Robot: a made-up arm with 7 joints.
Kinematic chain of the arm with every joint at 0, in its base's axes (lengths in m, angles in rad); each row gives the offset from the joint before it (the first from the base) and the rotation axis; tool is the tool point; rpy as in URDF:
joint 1: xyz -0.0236 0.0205 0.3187 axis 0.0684 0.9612 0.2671
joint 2: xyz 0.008 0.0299 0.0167 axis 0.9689 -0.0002 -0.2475
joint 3: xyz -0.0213 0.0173 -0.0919 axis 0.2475 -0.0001 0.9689
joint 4: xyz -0.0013 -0.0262 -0.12 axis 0.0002 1 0
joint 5: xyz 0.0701 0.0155 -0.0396 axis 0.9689 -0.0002 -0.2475
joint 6: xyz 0.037 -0.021 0.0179 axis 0.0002 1 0
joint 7: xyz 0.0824 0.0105 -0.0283 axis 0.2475 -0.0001 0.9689
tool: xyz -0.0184 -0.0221 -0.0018 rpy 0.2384 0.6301 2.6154
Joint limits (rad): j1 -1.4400..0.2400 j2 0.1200..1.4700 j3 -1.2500..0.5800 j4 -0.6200..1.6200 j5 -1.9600..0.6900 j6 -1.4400..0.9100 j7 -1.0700..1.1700
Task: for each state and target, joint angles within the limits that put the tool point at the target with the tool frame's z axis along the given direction. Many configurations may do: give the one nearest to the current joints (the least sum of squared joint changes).
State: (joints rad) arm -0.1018 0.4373 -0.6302 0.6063 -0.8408 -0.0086 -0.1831
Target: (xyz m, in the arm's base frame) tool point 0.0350 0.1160 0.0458 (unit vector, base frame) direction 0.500 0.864 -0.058
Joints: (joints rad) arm 0.0633 0.6824 -0.6646 0.1625 -1.2464 0.3042 -0.6056
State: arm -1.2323 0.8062 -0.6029 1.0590 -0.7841 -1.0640 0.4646
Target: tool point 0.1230 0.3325 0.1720 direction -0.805 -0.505 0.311
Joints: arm -0.2366 0.9461 -0.3301 1.3530 -1.1353 -1.4163 0.2176
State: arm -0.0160 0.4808 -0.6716 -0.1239 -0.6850 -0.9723 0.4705
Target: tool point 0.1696 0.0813 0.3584 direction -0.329 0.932 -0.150
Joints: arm -0.8437 1.0072 -0.4055 -0.3594 -0.8694 -0.8391 0.0727
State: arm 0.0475 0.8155 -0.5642 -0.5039 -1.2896 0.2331 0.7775
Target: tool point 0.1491 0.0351 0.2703 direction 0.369 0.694 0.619
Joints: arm -0.7894 0.9006 -0.5615 -0.5657 -1.6837 0.6162 0.4881
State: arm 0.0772 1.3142 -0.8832 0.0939 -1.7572 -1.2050 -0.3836
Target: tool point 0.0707 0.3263 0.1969 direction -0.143 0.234 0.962
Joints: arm 0.1921 1.4700 -0.8739 0.5998 -1.3488 -1.2652 -0.5325
